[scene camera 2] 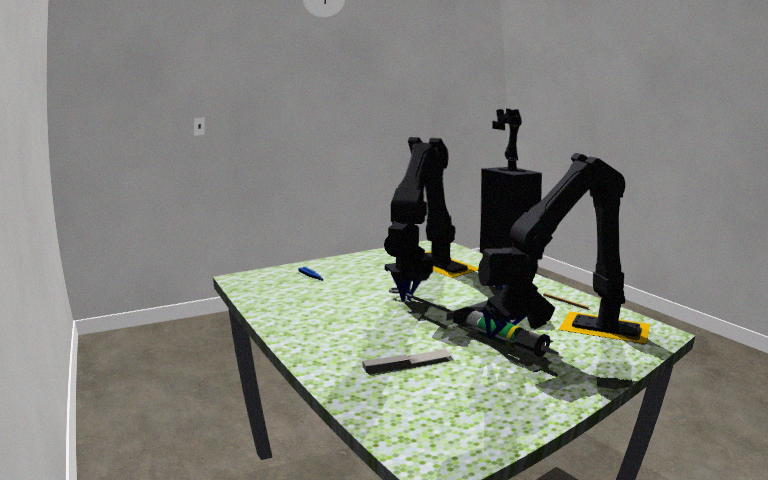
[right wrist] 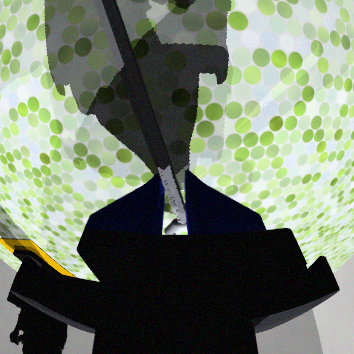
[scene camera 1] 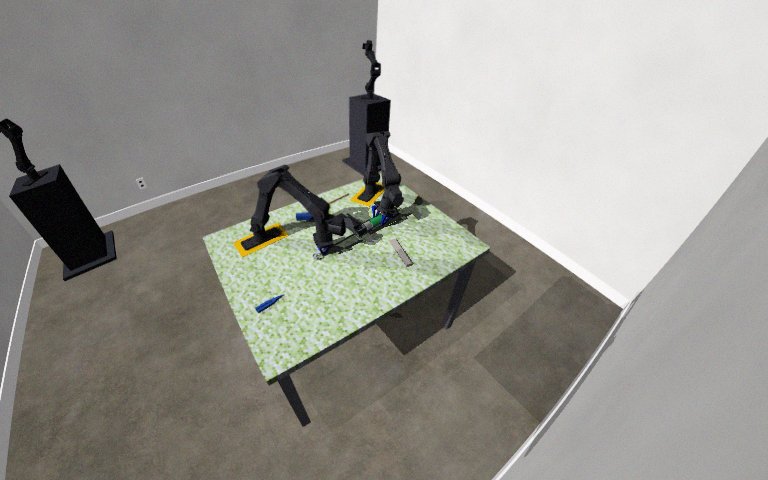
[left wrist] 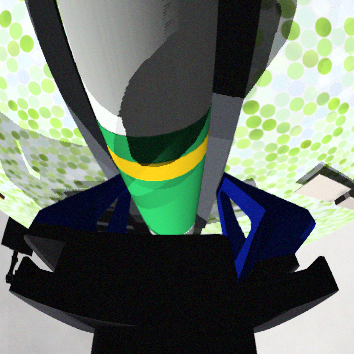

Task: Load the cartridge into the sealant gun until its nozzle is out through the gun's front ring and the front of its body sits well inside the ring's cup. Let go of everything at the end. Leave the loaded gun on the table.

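Places are measured from the left arm's base along level axes (x ahead, y left, z up), in centimetres.
Pixels of known places: left gripper, fingertip midpoint: (scene camera 2: pixel 498 333) (scene camera 1: pixel 378 222) (left wrist: pixel 173 177); right gripper, fingertip midpoint: (scene camera 2: pixel 405 300) (right wrist: pixel 174 177) (scene camera 1: pixel 323 254); left arm's base at its link origin: (scene camera 2: pixel 606 327) (scene camera 1: pixel 370 192); right arm's base at its link origin: (scene camera 2: pixel 440 263) (scene camera 1: pixel 261 239).
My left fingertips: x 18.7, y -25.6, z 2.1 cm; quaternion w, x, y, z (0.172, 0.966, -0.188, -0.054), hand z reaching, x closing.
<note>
Ahead of a thing's pixels: the offset from my left fingertips to its top centre. "*": to the spot under its first point.
The cartridge @(dx +1.0, dy +4.5, dz +2.9 cm) (scene camera 1: pixel 376 220) (scene camera 2: pixel 496 326) (left wrist: pixel 170 210), grey with green and yellow bands, lies along the dark sealant gun (scene camera 2: pixel 531 339) (left wrist: pixel 227 115), between its side rails. The gun's front end points right in scene camera 2; I cannot tell whether the nozzle is through the ring. My left gripper (scene camera 1: pixel 378 217) (scene camera 2: pixel 504 329) (left wrist: pixel 173 177) is shut around the gun's rails, with the cartridge between them. My right gripper (scene camera 1: pixel 322 250) (scene camera 2: pixel 405 298) (right wrist: pixel 174 177) is shut on the gun's plunger rod @(* dx -10.5, dy -27.0, dz +0.4 cm) (right wrist: pixel 145 115), close to its end ring @(* dx -12.5, dy -37.0, dz +0.0 cm) (scene camera 1: pixel 317 256) (scene camera 2: pixel 395 290).
A grey-brown bar @(dx +18.8, dy -13.2, dz -0.5 cm) (scene camera 1: pixel 400 252) (scene camera 2: pixel 407 361) (left wrist: pixel 325 189) lies near the gun. A blue pointed object @(dx -15.6, dy -67.2, dz -1.1 cm) (scene camera 1: pixel 268 303) (scene camera 2: pixel 310 273) lies farther left. A blue cylinder @(dx -34.3, dy -12.6, dz +0.9 cm) (scene camera 1: pixel 304 216) and a thin brown stick @(dx -31.6, dy +9.7, dz -1.4 cm) (scene camera 1: pixel 338 198) (scene camera 2: pixel 566 300) lie near the arm bases.
</note>
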